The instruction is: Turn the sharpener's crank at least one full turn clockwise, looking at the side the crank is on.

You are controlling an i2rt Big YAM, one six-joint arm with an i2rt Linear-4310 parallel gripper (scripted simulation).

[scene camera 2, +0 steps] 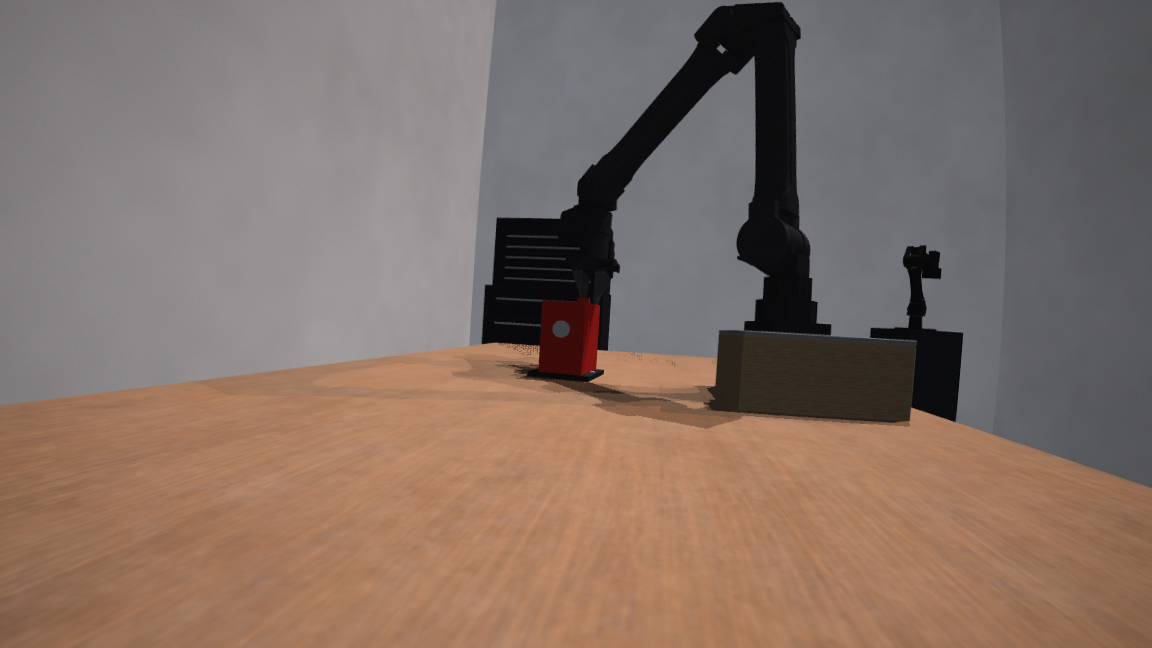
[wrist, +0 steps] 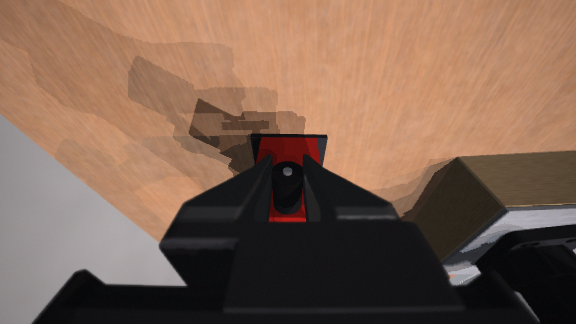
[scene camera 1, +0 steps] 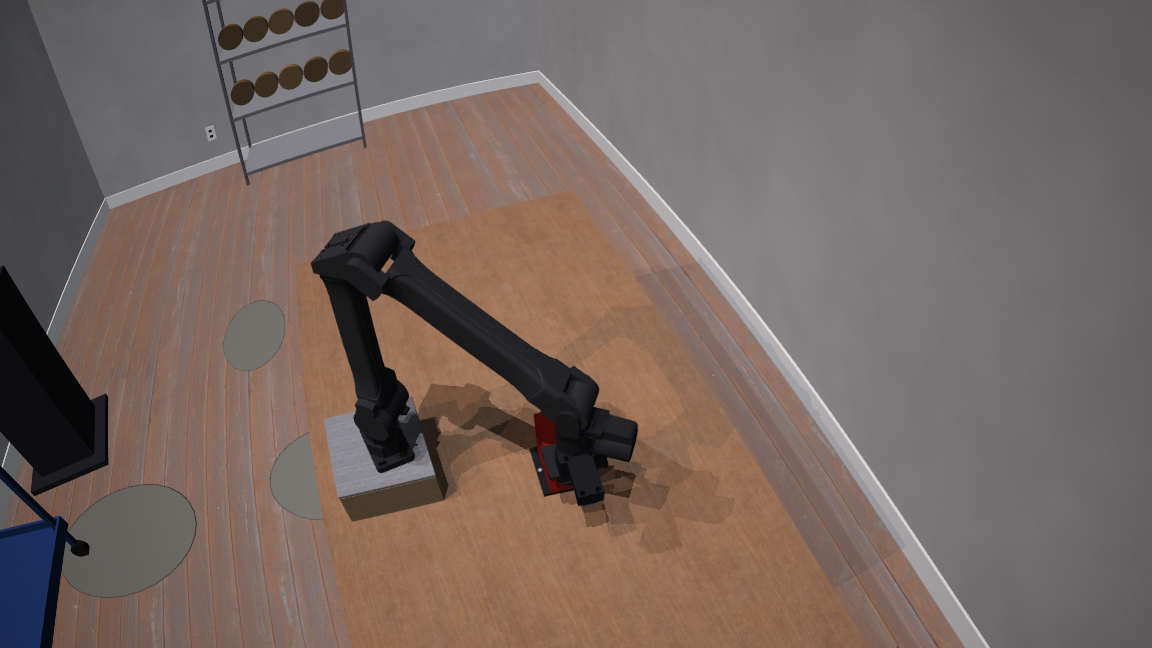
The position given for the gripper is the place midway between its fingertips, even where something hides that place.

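Visible: the gripper (scene camera 2: 588, 309), (wrist: 287, 162); also a red sharpener (scene camera 1: 545, 429).
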